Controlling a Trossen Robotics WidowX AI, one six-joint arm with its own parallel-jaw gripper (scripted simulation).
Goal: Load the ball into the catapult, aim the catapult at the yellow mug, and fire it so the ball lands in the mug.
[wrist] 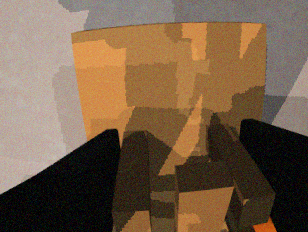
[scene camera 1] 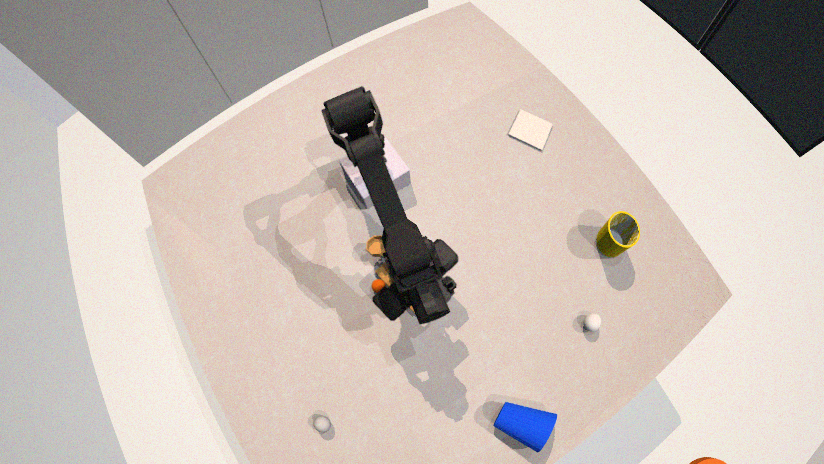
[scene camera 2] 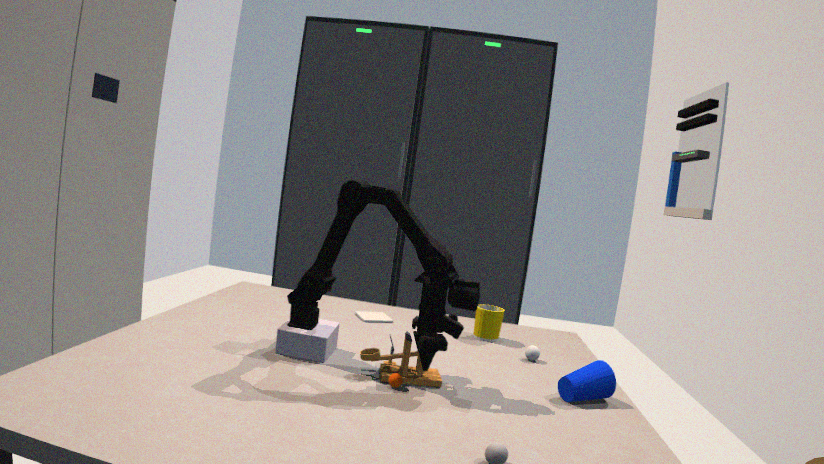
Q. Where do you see a blue cup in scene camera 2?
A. At 596,380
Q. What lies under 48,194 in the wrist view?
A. My gripper.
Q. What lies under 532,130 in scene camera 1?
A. A flat white tile.
